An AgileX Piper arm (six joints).
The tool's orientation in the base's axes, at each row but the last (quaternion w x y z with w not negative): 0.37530, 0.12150, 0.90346, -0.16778; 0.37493, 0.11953, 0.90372, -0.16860; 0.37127, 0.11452, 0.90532, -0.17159; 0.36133, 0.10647, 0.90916, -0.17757; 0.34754, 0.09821, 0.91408, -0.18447; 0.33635, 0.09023, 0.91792, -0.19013; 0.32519, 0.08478, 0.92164, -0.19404
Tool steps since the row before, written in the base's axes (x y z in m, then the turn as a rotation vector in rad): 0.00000, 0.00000, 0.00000, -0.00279, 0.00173, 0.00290; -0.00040, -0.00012, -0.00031, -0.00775, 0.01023, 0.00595; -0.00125, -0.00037, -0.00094, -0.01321, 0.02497, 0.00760; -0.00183, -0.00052, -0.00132, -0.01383, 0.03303, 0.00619; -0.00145, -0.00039, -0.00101, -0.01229, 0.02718, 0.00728; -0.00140, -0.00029, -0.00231, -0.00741, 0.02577, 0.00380; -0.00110, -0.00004, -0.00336, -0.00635, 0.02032, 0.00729
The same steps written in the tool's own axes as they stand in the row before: 0.00000, 0.00000, 0.00000, 0.00000, 0.00000, -0.00438; 0.00049, -0.00018, 0.00000, 0.00199, 0.00542, -0.01291; 0.00151, -0.00054, -0.00002, 0.00581, 0.01671, -0.02330; 0.00219, -0.00074, -0.00003, 0.00776, 0.02422, -0.02595; 0.00173, -0.00053, -0.00001, 0.00559, 0.01907, -0.02341; 0.00256, -0.00001, 0.00092, 0.00411, 0.02022, -0.01755; 0.00297, 0.00067, 0.00179, 0.00092, 0.01450, -0.01718
